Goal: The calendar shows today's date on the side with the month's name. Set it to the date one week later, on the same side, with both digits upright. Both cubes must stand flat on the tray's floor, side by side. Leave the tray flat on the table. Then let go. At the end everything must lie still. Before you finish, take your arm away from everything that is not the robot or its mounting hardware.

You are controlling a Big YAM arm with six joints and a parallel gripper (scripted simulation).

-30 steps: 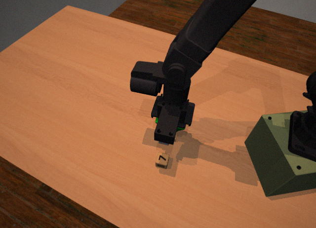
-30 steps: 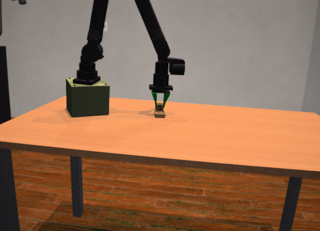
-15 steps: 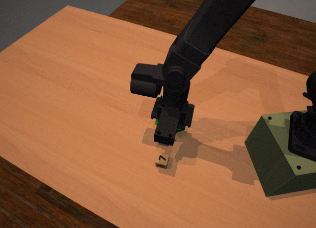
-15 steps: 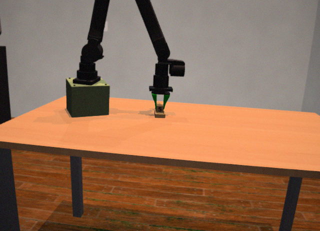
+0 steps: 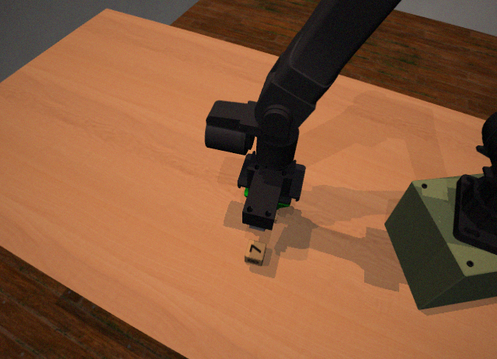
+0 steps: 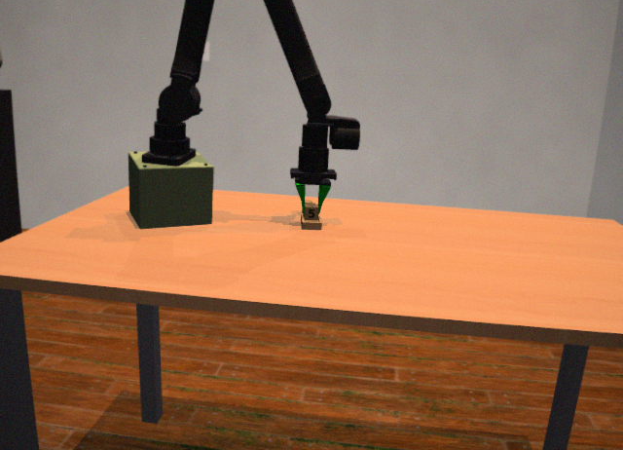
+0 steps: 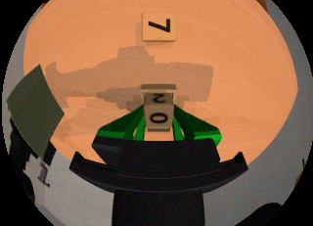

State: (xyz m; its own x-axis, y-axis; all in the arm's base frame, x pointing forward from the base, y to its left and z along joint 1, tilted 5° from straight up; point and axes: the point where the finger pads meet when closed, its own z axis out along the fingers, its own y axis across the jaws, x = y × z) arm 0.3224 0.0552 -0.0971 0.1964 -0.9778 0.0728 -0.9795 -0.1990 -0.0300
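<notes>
My gripper is now 20 mm to the left of the tray and 20 mm above it.
</notes>
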